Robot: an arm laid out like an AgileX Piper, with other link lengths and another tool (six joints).
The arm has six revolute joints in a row. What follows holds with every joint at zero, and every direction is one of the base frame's.
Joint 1 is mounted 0.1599 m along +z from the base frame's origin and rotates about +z.
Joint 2 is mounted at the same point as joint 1 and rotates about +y.
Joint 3 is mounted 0.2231 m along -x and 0.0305 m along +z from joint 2 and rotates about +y.
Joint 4 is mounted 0.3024 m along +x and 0.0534 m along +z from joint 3 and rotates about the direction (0.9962, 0, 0.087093).
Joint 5 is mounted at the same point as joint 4 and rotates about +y.
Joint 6 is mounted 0.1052 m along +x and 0.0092 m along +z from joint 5 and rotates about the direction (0.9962, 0, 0.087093).
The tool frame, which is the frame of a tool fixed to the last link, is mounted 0.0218 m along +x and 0.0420 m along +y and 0.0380 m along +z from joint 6; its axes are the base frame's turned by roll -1.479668, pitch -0.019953 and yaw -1.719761 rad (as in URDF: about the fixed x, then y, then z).
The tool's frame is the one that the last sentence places.
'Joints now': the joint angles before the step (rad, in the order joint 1, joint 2, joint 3, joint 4, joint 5, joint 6). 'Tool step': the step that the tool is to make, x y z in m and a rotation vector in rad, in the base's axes. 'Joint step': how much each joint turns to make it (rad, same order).
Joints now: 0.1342, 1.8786, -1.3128, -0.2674, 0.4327, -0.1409
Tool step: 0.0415, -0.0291, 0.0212, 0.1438, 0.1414, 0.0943
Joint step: -0.1341, 0.2188, -0.3894, 0.4841, 0.3030, -0.5052
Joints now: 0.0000, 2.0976, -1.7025, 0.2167, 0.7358, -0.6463
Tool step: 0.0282, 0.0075, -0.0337, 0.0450, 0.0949, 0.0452
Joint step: 0.0000, 0.2477, -0.2762, 0.0541, 0.1333, -0.0345
